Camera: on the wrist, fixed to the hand. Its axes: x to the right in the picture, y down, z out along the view.
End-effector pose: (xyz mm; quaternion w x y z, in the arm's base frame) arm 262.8 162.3 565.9 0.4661 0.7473 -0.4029 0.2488
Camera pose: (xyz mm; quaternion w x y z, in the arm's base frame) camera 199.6 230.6 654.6 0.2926 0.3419 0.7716 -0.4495
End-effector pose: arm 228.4 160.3 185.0 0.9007 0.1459 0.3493 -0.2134
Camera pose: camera 214.7 269.4 118.4 0.2531 0.3842 -0.1960 0.8660
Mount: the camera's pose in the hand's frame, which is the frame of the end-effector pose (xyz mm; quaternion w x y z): 6.1 80.3 -100.2 0.0308 0.0484 -0.0566 0.9967
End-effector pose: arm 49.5 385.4 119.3 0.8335 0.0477 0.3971 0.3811
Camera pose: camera -66.0 423.8 78.0 0.3340 -0.4592 0.0640 -0.8206
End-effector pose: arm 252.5 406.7 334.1 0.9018 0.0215 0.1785 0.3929
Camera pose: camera 166.1 456.3 252.9 0.3548 -0.2445 0.0480 -0.9011
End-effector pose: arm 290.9 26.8 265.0 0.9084 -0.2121 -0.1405 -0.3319
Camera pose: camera 360.1 30.9 156.7 0.3611 -0.1214 0.1396 0.9140
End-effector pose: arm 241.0 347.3 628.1 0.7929 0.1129 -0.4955 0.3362
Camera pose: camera 262.1 461.3 572.5 0.3442 0.4330 0.1564 -0.8183
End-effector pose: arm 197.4 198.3 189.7 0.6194 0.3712 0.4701 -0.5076
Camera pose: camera 255.6 307.3 154.1 0.5336 0.4812 -0.4151 0.5580
